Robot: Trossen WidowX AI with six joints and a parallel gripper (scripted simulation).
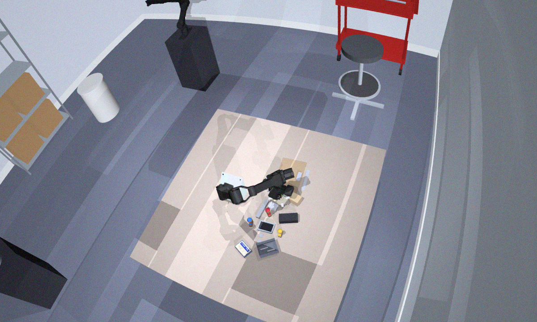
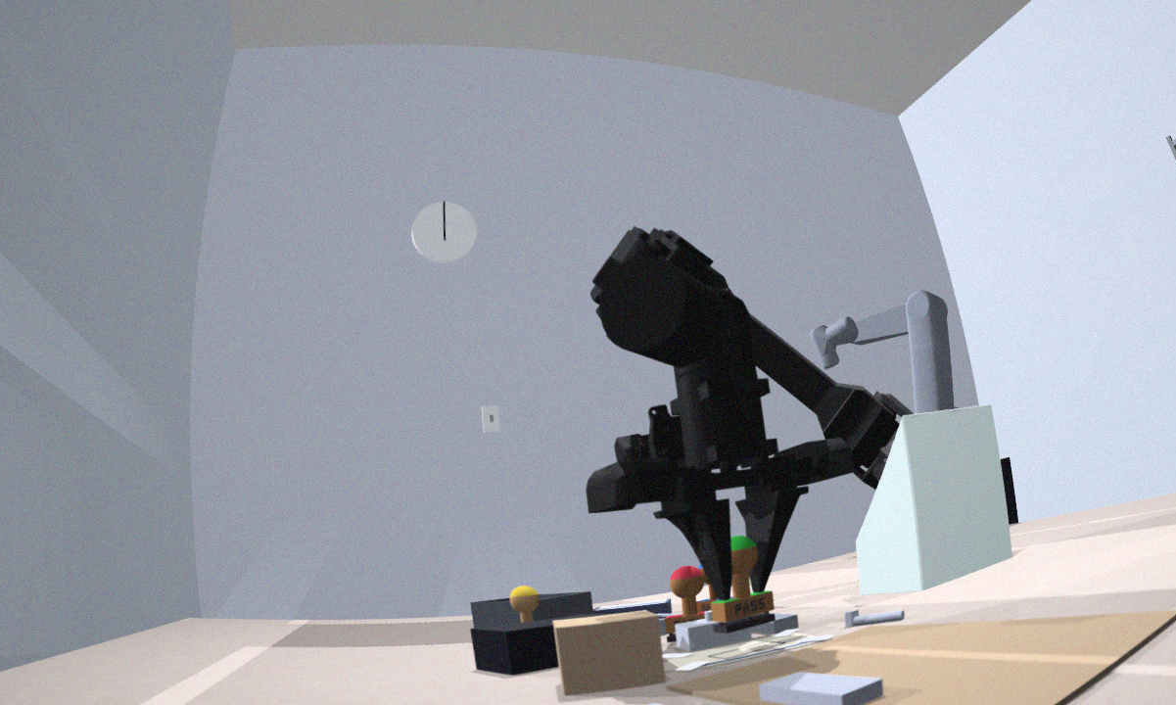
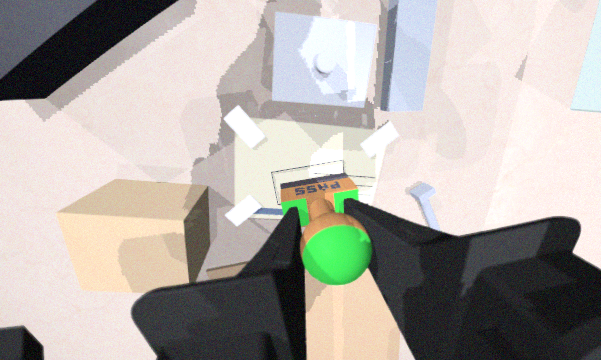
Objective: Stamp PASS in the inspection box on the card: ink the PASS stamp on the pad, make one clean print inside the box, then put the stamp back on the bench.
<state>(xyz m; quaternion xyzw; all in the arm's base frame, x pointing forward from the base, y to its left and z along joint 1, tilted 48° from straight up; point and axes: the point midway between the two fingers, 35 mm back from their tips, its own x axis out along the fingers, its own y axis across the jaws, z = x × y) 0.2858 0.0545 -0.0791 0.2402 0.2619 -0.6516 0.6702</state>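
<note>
Now: gripper tip 4 cm above the inspection card. From my gripper tip the other things lie so: red-knobbed stamp 2 cm behind, 12 cm to the right, 2 cm below; tan block 10 cm ahead, 1 cm to the left, 2 cm below; black box 11 cm ahead, 12 cm to the right, 2 cm below.
</note>
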